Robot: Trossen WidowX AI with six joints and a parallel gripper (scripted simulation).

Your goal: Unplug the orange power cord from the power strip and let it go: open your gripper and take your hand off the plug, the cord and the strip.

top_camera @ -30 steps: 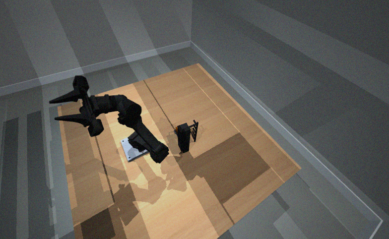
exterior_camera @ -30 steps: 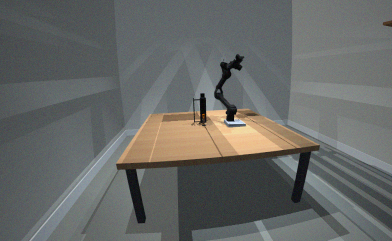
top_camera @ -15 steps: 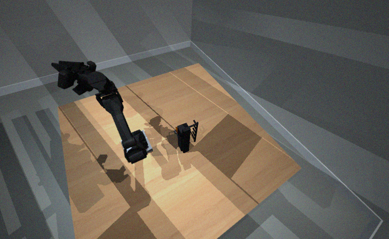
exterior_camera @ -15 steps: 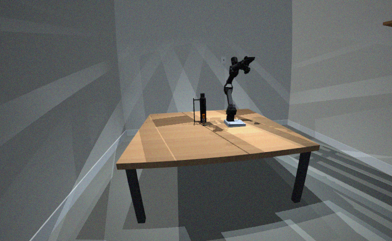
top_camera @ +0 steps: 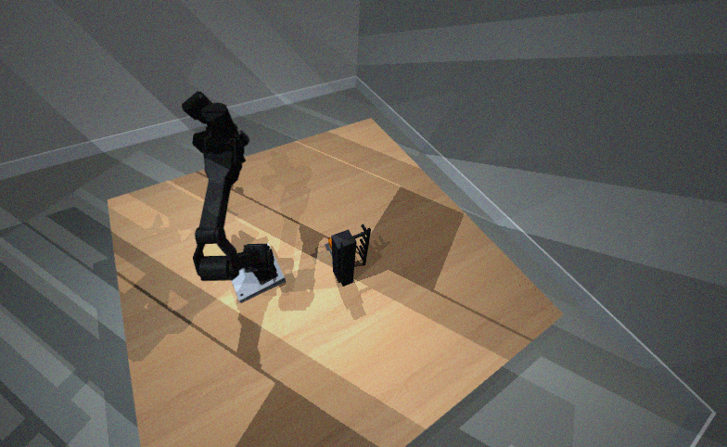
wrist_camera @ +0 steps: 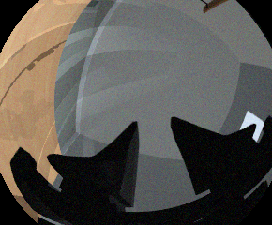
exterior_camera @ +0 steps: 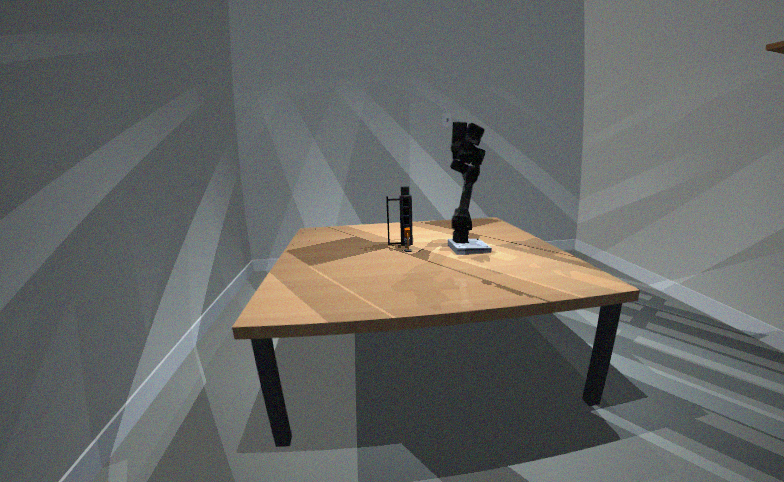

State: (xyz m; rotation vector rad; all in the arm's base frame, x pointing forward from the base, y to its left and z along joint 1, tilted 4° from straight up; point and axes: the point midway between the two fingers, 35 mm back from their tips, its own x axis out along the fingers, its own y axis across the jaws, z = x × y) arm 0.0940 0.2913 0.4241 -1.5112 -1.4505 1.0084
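Right now my gripper tip is 18 cm short of the orange plug, 40 cm to the left of it and 37 cm above it.
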